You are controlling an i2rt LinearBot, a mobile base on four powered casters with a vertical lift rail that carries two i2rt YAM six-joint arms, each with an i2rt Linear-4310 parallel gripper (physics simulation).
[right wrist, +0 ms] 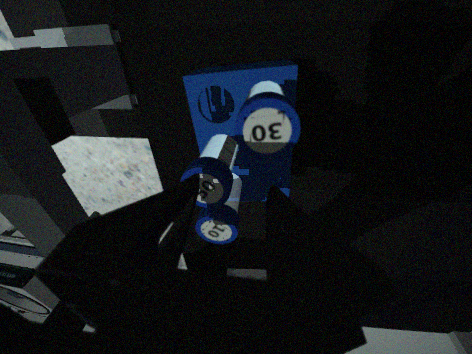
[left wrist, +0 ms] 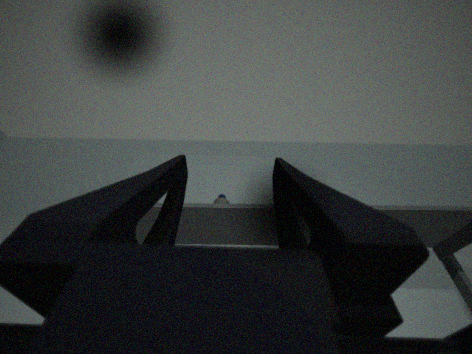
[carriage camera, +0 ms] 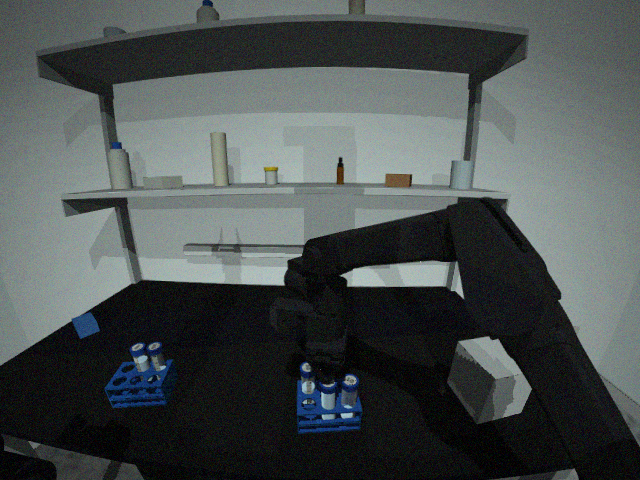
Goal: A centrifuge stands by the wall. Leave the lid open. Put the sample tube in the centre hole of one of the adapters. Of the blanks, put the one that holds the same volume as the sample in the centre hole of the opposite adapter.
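Places are measured from the left arm's base along level axes (x left, y back, z up), in millimetres.
Pixels of known places: left gripper, fingertip midpoint: point(left wrist: 230, 165); right gripper, fingertip midpoint: point(right wrist: 234, 187) point(carriage camera: 327, 375).
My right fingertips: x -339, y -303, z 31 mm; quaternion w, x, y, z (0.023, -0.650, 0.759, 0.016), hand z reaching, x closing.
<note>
Behind a point stands the place of what it marks.
A blue rack point(carriage camera: 329, 421) {x -345, y -266, z -57 mm} point(right wrist: 200, 127) {x -322, y -266, z -27 mm} stands near the front middle of the table with three blue-capped tubes. In the right wrist view their caps read 30 point(right wrist: 270, 125) {x -295, y -323, z 34 mm}, 50 point(right wrist: 210, 187) {x -339, y -288, z 34 mm} and 10 point(right wrist: 216, 230) {x -381, y -289, z 34 mm}. A second blue rack point(carriage camera: 136, 397) {x 90, y -280, z -59 mm} at the left holds two capped tubes point(carriage camera: 139, 359) {x 96, y -328, z 9 mm} point(carriage camera: 156, 356) {x 56, y -338, z 14 mm}, their labels too small to read. My right gripper point(right wrist: 234, 187) {x -339, y -303, z 31 mm} is open, pointing down at the middle rack's back edge, with its fingertips near the 50 and 10 caps and nothing held. My left gripper point(left wrist: 230, 165) {x 0, y -43, z 443 mm} is open and empty, facing the wall and shelf. No centrifuge is recognisable in the carriage view.
A pale block point(carriage camera: 488, 379) {x -660, y -281, z 31 mm} stands at the right beside my right arm point(carriage camera: 509, 273) {x -486, y -106, z 339 mm}. A small blue block point(carriage camera: 85, 325) {x 458, y -496, z -49 mm} lies at the table's left edge. Shelves point(carriage camera: 289, 191) {x -227, y -629, z 358 mm} with bottles and boxes run along the wall above the table.
</note>
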